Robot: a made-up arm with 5 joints.
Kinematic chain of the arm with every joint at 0, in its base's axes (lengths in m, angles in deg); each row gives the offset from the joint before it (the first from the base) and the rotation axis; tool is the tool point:
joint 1: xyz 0 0 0.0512 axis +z
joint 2: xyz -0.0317 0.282 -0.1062 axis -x
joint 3: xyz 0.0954 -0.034 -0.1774 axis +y
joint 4: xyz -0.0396 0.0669 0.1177 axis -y
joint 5: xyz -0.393 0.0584 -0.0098 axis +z
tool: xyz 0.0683 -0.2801 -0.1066
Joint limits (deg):
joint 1: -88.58..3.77
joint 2: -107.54..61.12
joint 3: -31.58..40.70
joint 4: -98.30..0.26
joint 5: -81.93..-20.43
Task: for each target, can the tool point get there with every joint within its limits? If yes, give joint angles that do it. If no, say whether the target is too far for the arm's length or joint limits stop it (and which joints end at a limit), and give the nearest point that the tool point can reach.
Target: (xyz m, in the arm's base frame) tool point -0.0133 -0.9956 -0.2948
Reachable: no: joint limits stop it (at a limit: joint 2, joint 3, joint 4, joint 5) | nearest point -0.0074 -0.5536 -0.2082 | short by 0.450 m
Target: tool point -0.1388 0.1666 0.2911
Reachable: yes | joints -69.41 -31.46 21.56 -52.35 -56.35
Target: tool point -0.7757 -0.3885 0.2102
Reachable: no: joint limits stop it (at a limit: joint 1, joint 5) | nearest point -0.4973 -0.1009 0.0950 | short by 0.417 m
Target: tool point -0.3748 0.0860 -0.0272
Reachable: yes | joints -24.32 -58.87 -10.34 -68.35 -42.54
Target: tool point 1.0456 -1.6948 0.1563
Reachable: no: too far | nearest point 0.6893 -0.5158 0.1804 | short by 1.232 m
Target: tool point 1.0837 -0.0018 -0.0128
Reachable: no: joint limits stop it (at a limit: joint 2, joint 3, joint 4, joint 5) | nearest point 0.8610 -0.0014 0.1804 | short by 0.295 m
